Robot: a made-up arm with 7 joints.
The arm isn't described. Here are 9 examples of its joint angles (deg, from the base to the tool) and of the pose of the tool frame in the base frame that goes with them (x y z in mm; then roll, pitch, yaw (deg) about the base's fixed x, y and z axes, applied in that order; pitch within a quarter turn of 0, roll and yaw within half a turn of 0).
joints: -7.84 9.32 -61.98 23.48 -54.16 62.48 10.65
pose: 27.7 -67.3 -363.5 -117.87 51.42 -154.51
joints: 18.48 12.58 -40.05 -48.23 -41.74 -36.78 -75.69
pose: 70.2 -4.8 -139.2 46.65 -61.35 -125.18
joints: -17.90 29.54 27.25 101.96 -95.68 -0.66 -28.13
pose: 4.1 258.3 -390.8 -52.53 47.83 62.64
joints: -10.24 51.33 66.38 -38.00 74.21 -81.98 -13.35
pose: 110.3 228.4 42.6 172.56 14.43 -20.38
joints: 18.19 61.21 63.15 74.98 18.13 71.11 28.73
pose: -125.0 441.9 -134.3 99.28 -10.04 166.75
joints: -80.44 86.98 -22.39 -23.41 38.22 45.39 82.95
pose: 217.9 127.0 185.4 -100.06 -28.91 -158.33
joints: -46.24 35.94 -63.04 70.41 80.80 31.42 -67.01
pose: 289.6 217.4 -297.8 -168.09 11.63 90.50
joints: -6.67 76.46 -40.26 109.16 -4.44 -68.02 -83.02
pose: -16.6 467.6 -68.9 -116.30 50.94 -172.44
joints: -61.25 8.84 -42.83 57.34 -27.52 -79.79 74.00
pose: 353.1 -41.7 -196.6 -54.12 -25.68 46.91
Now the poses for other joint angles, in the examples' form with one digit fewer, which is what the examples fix.
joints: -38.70 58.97 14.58 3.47 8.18 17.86 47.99
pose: 292 262 23 19.7 -54.6 68.4
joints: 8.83 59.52 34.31 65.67 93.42 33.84 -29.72
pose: -14 461 -159 161.3 -2.7 116.7
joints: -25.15 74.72 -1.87 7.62 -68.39 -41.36 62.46
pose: 270 275 -11 -42.0 -24.8 70.4
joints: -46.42 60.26 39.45 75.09 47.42 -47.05 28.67
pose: 240 406 -105 57.9 -37.6 30.5
